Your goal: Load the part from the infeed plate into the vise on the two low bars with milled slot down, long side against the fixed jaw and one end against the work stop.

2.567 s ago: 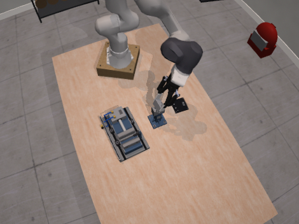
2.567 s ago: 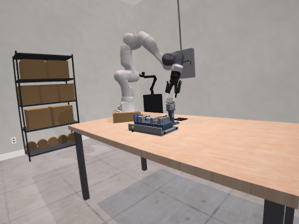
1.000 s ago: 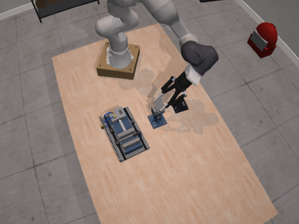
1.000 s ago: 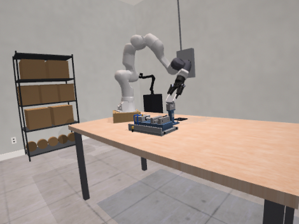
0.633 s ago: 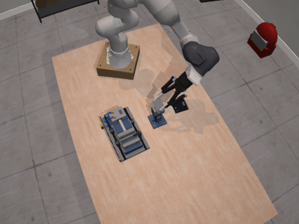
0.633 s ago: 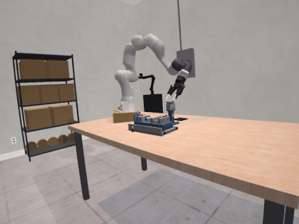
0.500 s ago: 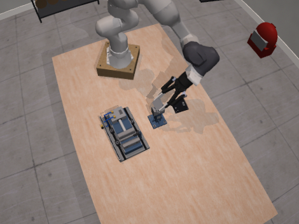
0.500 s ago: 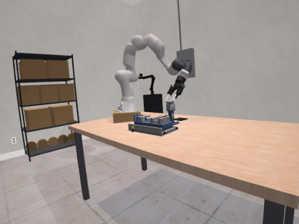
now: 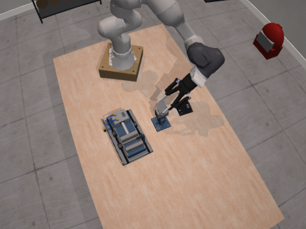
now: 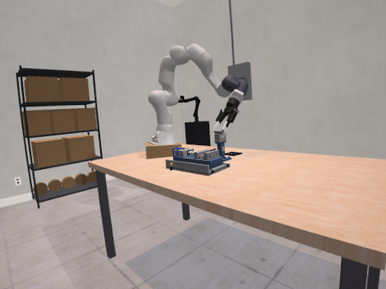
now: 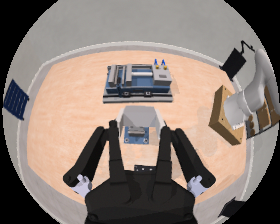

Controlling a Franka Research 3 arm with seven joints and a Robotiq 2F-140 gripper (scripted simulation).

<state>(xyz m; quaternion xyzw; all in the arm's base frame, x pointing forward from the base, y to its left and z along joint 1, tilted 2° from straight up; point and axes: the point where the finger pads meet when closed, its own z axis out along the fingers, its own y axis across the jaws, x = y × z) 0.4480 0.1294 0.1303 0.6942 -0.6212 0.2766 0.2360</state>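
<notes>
Now: hand 2 cm above the part and 1 cm to the left of it. From my hand the other things lie so: vise (23 cm to the right, 16 cm below, 4 cm ahead); black infeed plate (20 cm below, 15 cm to the left, 5 cm behind).
</notes>
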